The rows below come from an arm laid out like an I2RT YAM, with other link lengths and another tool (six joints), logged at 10 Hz.
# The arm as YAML. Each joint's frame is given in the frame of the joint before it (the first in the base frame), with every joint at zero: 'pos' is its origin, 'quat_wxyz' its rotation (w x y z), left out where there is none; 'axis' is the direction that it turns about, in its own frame. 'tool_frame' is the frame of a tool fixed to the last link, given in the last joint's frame.
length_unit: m
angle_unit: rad
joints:
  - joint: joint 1
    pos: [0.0, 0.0, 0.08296]
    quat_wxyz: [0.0, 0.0, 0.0, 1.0]
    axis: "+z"
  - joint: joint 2
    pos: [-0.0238, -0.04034, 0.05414]
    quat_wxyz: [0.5, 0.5, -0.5, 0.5]
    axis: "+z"
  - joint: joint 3
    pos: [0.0, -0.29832, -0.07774]
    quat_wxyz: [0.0, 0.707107, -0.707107, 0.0]
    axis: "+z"
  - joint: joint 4
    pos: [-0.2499, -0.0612, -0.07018]
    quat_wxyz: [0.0, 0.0, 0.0, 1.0]
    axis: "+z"
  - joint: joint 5
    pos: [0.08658, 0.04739, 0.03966]
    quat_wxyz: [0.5, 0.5, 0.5, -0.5]
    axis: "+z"
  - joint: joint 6
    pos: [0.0, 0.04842, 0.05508]
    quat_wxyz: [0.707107, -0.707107, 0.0, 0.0]
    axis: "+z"
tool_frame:
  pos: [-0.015, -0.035, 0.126]
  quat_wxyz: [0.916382, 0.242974, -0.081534, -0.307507]
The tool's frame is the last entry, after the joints.
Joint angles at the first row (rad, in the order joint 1, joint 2, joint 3, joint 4, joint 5, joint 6):
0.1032 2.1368 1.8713 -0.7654 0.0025 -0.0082
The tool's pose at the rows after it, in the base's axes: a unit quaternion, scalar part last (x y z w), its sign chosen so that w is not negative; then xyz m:
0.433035, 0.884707, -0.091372, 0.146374, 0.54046, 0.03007, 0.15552
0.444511, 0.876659, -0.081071, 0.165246, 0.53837, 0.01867, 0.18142
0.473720, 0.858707, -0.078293, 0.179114, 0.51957, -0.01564, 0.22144
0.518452, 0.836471, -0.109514, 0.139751, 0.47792, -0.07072, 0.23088
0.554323, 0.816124, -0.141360, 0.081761, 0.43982, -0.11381, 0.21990
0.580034, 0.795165, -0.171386, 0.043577, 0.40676, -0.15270, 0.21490
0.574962, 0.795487, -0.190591, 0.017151, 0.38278, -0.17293, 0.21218
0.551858, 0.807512, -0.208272, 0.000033, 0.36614, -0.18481, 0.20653
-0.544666, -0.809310, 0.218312, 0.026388, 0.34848, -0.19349, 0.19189
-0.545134, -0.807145, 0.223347, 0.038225, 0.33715, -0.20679, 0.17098
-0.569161, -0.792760, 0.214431, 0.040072, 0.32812, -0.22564, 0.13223
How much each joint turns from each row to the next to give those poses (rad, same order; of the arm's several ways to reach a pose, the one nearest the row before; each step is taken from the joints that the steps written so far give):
-0.0057 -0.0339 0.0012 0.0091 0.0004 0.0000
-0.0206 -0.0511 0.0000 -0.0042 0.0003 0.0000
-0.0622 -0.0927 0.0000 -0.0553 0.0031 0.0000
-0.1103 -0.0534 -0.0004 -0.1350 0.0088 0.0000
-0.1010 -0.0001 0.0000 -0.1171 0.0049 -0.0008
-0.0931 0.0000 -0.0001 -0.0797 0.0210 -0.0229
-0.0580 0.0001 0.0001 -0.0603 0.0000 -0.0595
-0.0347 0.0000 -0.0172 -0.0310 0.0000 -0.0820
-0.0340 0.0000 -0.0526 -0.0034 0.0000 -0.0377
-0.0400 0.0000 -0.0809 0.0584 0.0000 -0.0329
-0.0596 0.0026 -0.1461 0.1595 -0.0153 -0.0003

